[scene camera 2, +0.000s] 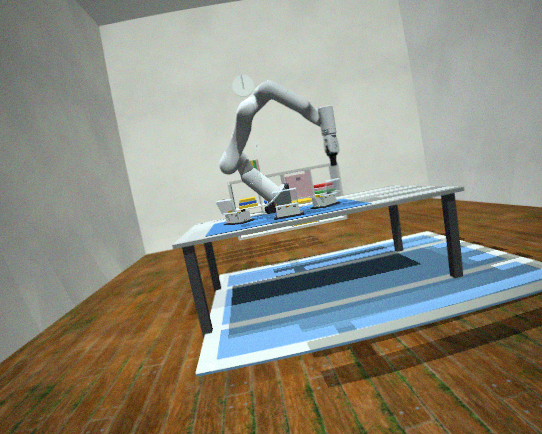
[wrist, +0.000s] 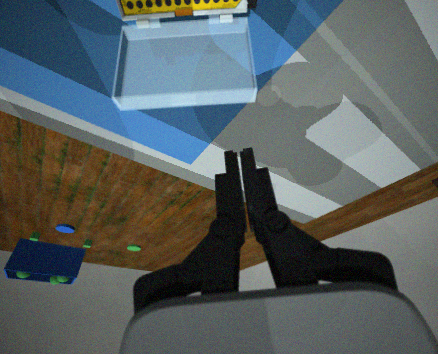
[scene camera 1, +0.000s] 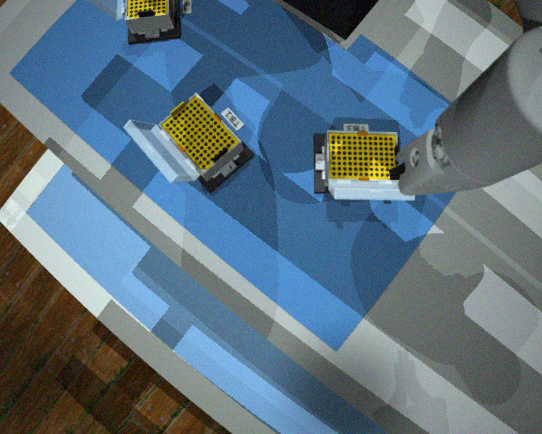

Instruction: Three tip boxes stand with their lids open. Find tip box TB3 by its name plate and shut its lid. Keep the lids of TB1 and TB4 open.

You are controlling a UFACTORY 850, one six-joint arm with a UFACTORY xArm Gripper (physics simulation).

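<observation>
Tip box TB3 [scene camera 1: 362,156] [scene camera 2: 325,201] stands right of the others in scene camera 1, its name plate [scene camera 1: 356,128] along the upper edge. Its clear lid [scene camera 1: 370,191] [wrist: 185,65] is open on the side away from the plate. TB1 [scene camera 1: 202,134] [scene camera 2: 288,210] stands in the middle, lid [scene camera 1: 160,152] open. The third box [scene camera 1: 152,27] [scene camera 2: 237,217] is cut off at the top; its lid is open and its plate is unreadable there. My gripper [scene camera 2: 333,163] [wrist: 239,164] is shut and empty, above the table near TB3; the arm hides its fingers in scene camera 1.
The arm [scene camera 1: 480,115] [scene camera 2: 245,117] reaches over TB3's right side. The boxes stand on a blue mat [scene camera 1: 320,300] on the table [scene camera 2: 425,192]. A shelf unit [scene camera 2: 231,192] with coloured things stands behind. A blue box [wrist: 45,257] lies beyond the table in the wrist view.
</observation>
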